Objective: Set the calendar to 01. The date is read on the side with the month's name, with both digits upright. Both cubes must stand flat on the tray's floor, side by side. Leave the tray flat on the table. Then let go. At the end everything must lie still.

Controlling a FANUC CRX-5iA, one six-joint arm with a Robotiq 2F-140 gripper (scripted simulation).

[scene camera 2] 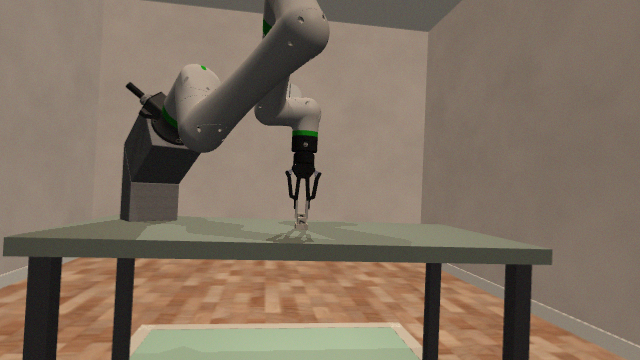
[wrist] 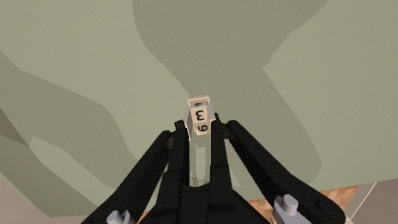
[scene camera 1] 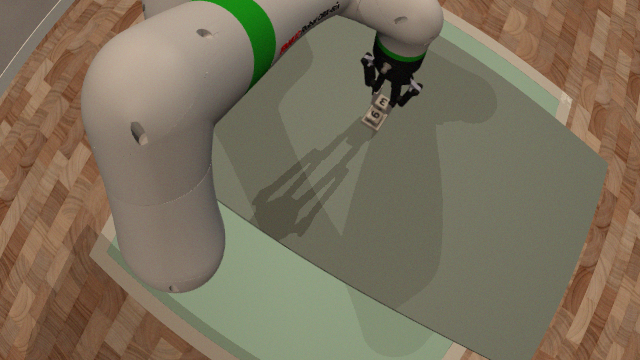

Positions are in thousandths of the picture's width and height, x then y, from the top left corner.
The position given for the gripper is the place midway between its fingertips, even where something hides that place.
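The gripper (scene camera 1: 598,293). Also the gripper (scene camera 2: 471,607). Again the gripper (wrist: 501,498).
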